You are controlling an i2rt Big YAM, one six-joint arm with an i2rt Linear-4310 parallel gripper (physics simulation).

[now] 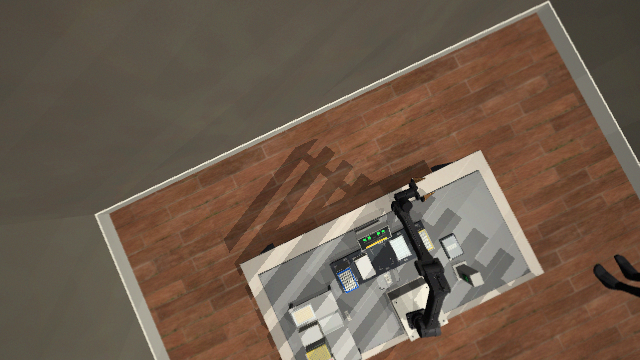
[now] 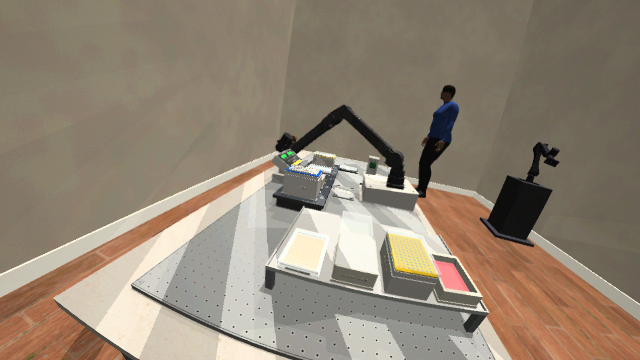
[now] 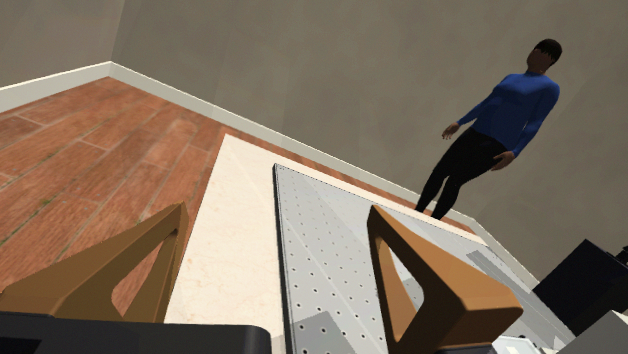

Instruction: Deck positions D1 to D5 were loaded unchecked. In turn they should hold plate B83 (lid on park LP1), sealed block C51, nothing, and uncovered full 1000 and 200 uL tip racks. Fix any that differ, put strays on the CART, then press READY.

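Places are measured from the arm's base along level axes (x ahead, y left, z up), in millimetres.
Pixels of known places: gripper, fingertip midpoint: (image 1: 430, 185) (image 3: 279, 212); arm's base at its link origin: (image 1: 417, 318) (image 2: 394, 185).
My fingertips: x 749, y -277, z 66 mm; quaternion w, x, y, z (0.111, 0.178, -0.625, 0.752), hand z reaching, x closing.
For each thing: its top centre in the pictures, then the offset to it from my fingertips. "spot": a spot on its surface instead.
- blue-rimmed tip rack at its top centre: (image 2: 304, 169) (image 1: 348, 280) dx -394, dy +613, dz +4 mm
- plain white-topped item at its top centre: (image 1: 365, 267) dx -373, dy +491, dz -52 mm
- pale gridded item at its top centre: (image 2: 320, 167) (image 1: 400, 248) dx -332, dy +246, dz -79 mm
- console at a spot on its surface: (image 2: 287, 158) spot: dx -216, dy +427, dz -23 mm
- raised shelf at a spot on its surface: (image 2: 330, 280) spot: dx -630, dy +983, dz -82 mm
- pale plate at its top centre: (image 2: 306, 247) (image 1: 303, 315) dx -554, dy +930, dz -68 mm
- white-topped box at its top centre: (image 2: 357, 249) (image 1: 310, 335) dx -661, dy +913, dz -43 mm
- pink-filled trough at its top centre: (image 2: 451, 271) dx -874, dy +877, dz -53 mm
- dark base at its top centre: (image 1: 452, 247) dx -434, dy -87, dz -127 mm
- small green-screen device at its top centre: (image 2: 374, 157) (image 1: 477, 279) dx -597, dy -105, dz -15 mm
My gripper (image 1: 425, 188) (image 3: 279, 212) is open and empty, above the table's far edge beyond the deck. The dark deck strip (image 1: 382, 256) carries a blue-rimmed tip rack (image 1: 347, 280) (image 2: 304, 171) at one end. Beside it is a plain white-topped item (image 1: 364, 266). Past a bare middle position is a pale gridded item (image 1: 400, 247), then a yellow tip rack (image 1: 425, 240) (image 2: 324, 156) at the other end, partly behind the arm. A console (image 1: 374, 238) (image 2: 287, 158) with green lights stands behind the deck. Position labels and the READY button are not readable.
A raised shelf (image 2: 330, 281) holds a pale plate (image 1: 303, 315) (image 2: 303, 251), a white-topped box (image 2: 356, 257), a yellow tip rack (image 2: 411, 254) and a pink-filled trough (image 2: 452, 275). A pale item on a dark base (image 1: 451, 246) and a small green-screen device (image 1: 469, 276) (image 2: 373, 164) stand right of the arm.
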